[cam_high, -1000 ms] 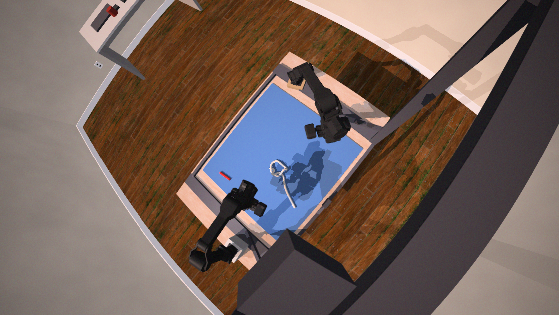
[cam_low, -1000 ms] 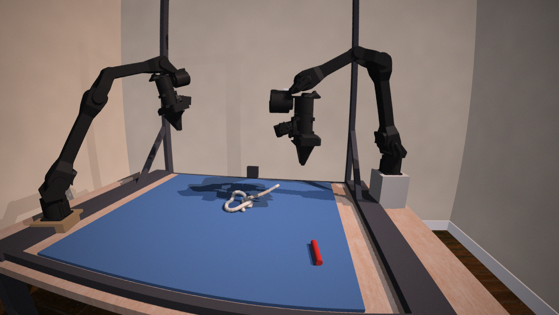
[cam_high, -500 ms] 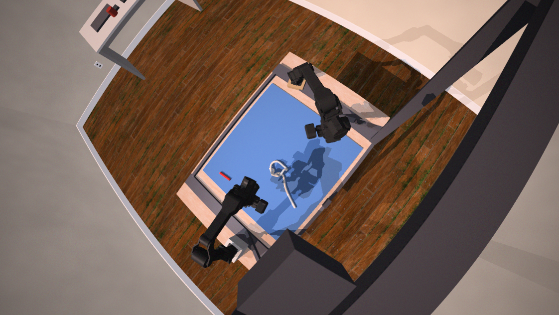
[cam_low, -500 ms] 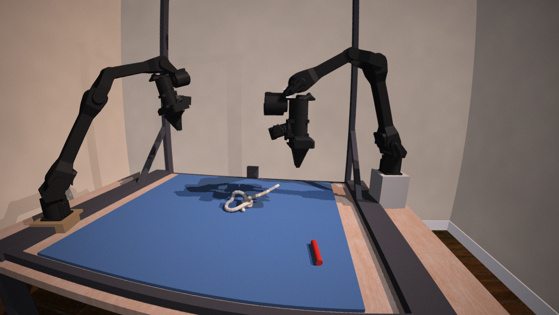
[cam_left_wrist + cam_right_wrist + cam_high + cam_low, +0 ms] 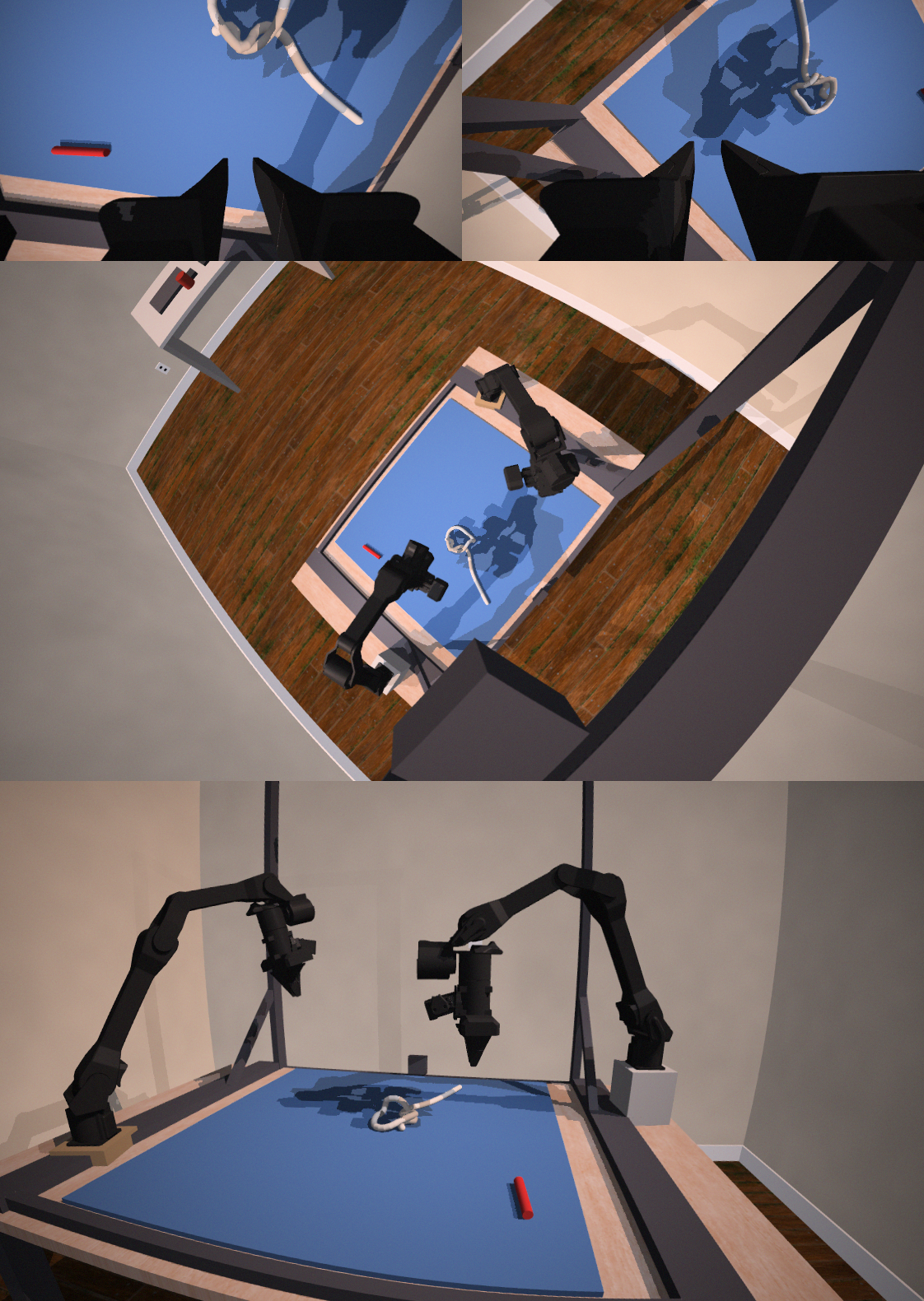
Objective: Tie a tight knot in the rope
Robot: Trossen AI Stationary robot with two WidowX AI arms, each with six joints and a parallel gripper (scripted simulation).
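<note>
Right now my left hand is 19 cm to the left of the blue mat, 16 cm above it and 1 cm past it. The rest, counted from my left hand: red cylinder (26 cm ahead, 15 cm below, 1 cm to the left).
</note>
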